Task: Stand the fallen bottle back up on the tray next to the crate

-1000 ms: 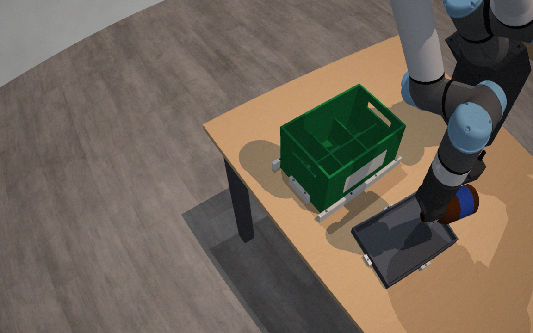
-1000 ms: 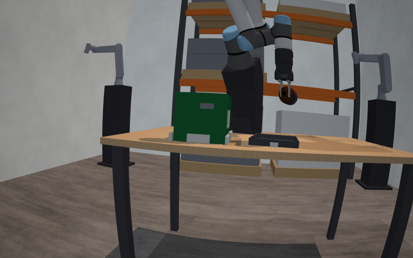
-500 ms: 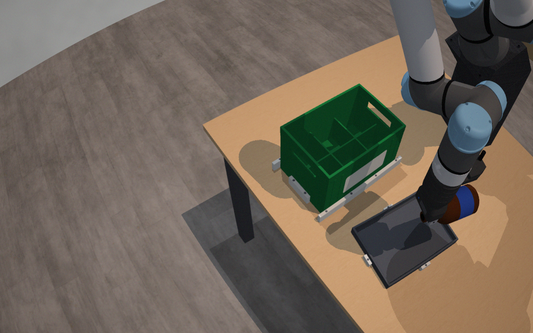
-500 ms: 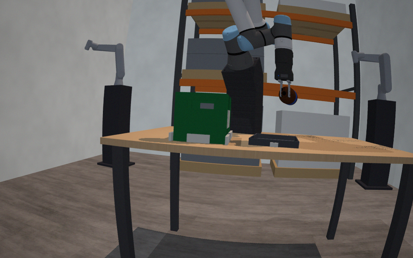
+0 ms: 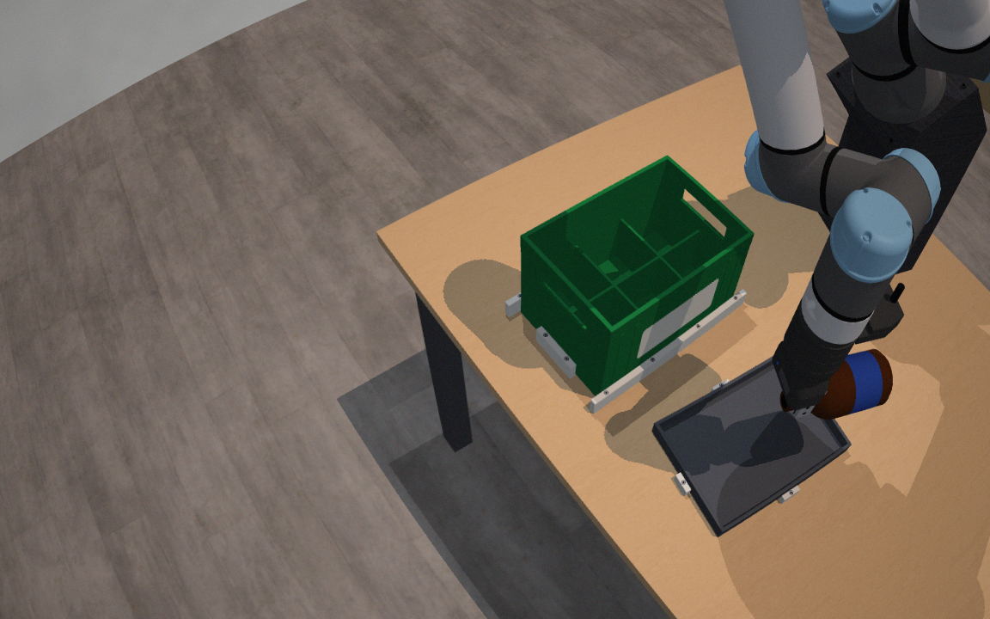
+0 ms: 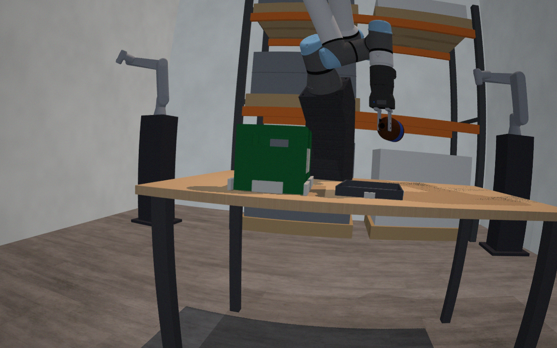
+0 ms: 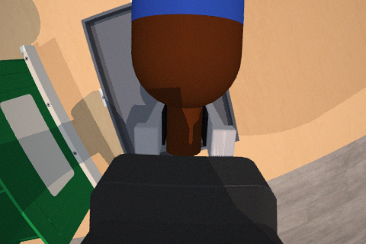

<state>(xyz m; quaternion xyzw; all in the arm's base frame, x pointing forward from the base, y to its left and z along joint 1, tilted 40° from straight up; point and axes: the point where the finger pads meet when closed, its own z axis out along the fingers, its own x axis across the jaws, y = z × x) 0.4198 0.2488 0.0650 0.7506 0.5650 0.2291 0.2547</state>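
Now: the brown bottle 50 mm behind my hand, 20 mm to the left of it and 10 mm below it. Also, from my hand: green crate 20 mm ahead, 320 mm to the right, 120 mm below; dark grey tray 20 mm behind, 30 mm to the right, 190 mm below.
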